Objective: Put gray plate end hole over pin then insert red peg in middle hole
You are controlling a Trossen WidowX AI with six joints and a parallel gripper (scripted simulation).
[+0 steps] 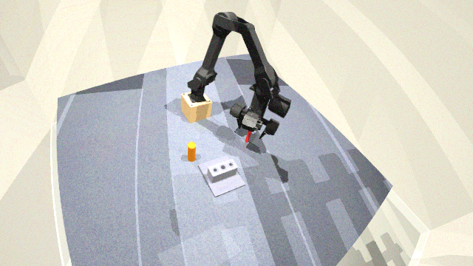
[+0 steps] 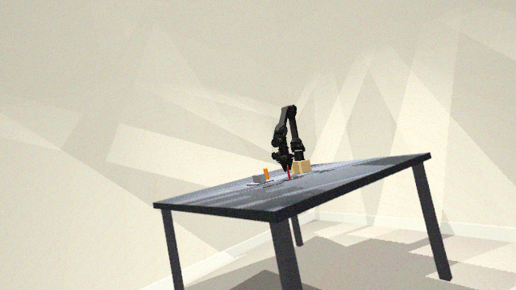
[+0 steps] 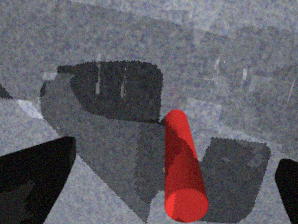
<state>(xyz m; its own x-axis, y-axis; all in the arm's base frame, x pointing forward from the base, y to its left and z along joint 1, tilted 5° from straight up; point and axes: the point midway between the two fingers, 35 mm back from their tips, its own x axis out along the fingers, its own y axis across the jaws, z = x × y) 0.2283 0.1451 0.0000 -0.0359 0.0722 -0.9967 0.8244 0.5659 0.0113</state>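
Now: the red peg 10 mm below my gripper tip. Also, from my gripper tip: base 110 mm ahead, 160 mm to the right, 40 mm below; orange cylinder 10 mm ahead, 250 mm to the right, 10 mm below; gray plate 110 mm ahead, 170 mm to the right, 10 mm below.
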